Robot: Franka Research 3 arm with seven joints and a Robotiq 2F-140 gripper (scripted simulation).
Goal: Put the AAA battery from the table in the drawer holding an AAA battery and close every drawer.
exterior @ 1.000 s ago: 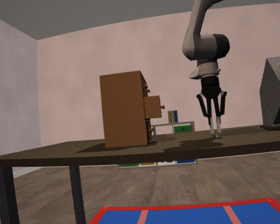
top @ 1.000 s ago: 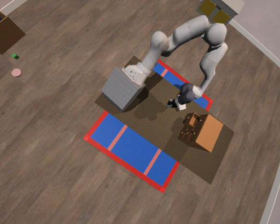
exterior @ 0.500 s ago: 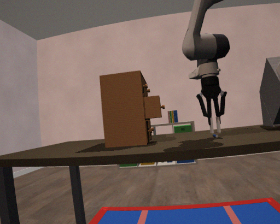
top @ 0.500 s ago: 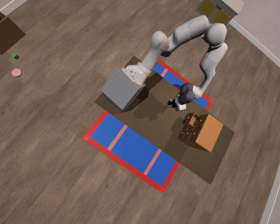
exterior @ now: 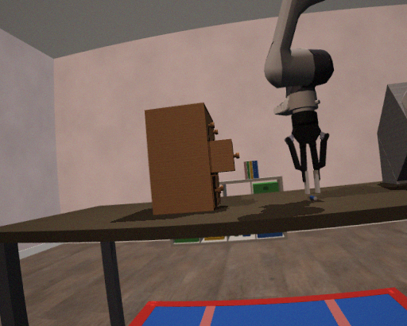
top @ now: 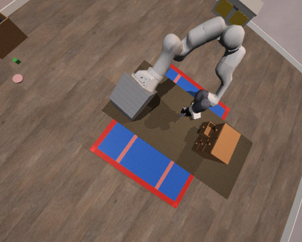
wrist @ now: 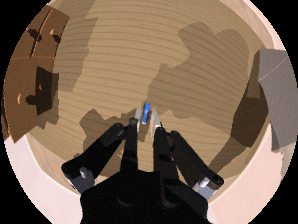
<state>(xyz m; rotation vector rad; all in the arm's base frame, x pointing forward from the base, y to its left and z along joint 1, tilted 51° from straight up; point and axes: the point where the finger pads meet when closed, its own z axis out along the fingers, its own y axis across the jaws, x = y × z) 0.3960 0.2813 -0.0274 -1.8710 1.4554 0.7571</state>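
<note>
Right now my hand is 5 cm above the blue AAA battery. The rest, counted from my hand: small orange object: 26 cm ahead, 6 cm to the left, 6 cm above; small green thing: 37 cm ahead, 12 cm to the right, 7 cm above.
</note>
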